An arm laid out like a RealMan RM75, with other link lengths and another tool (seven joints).
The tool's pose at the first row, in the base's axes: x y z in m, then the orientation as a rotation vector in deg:
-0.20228, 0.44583, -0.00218, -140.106, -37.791, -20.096
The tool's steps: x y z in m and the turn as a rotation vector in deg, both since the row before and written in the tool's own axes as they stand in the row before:
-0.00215, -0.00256, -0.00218, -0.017, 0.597, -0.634
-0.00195, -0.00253, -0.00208, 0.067, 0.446, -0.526
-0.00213, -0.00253, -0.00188, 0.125, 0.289, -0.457
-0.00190, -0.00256, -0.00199, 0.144, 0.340, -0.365
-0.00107, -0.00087, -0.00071, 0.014, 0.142, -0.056
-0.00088, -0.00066, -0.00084, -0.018, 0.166, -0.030
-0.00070, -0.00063, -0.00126, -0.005, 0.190, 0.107
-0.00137, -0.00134, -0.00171, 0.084, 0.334, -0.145
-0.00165, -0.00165, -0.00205, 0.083, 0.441, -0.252
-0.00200, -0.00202, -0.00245, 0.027, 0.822, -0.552
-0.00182, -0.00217, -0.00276, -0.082, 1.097, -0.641
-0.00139, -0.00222, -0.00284, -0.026, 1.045, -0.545
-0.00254, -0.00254, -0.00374, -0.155, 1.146, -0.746
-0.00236, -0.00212, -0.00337, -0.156, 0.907, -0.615
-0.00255, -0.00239, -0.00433, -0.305, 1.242, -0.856
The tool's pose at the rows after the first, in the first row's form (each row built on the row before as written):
-0.20566, 0.44555, -0.00008, -139.765, -38.324, -21.070
-0.20887, 0.44536, 0.00196, -139.418, -38.788, -21.784
-0.21223, 0.44520, 0.00374, -139.084, -39.235, -22.258
-0.21544, 0.44506, 0.00568, -138.736, -39.545, -22.746
-0.21689, 0.44482, 0.00618, -138.658, -39.553, -22.931
-0.21808, 0.44443, 0.00676, -138.608, -39.517, -23.147
-0.21916, 0.44383, 0.00773, -138.571, -39.302, -23.331
-0.22125, 0.44320, 0.00909, -138.335, -39.340, -23.748
-0.22379, 0.44246, 0.01072, -138.033, -39.463, -24.334
-0.22689, 0.44159, 0.01265, -137.564, -39.783, -25.515
-0.23001, 0.44068, 0.01491, -137.060, -40.081, -27.100
-0.23287, 0.43990, 0.01739, -136.534, -40.284, -28.554
-0.23703, 0.43833, 0.02005, -136.025, -40.672, -30.265
-0.24079, 0.43676, 0.02224, -135.635, -41.002, -31.643
-0.24510, 0.43467, 0.02507, -135.164, -41.455, -33.577

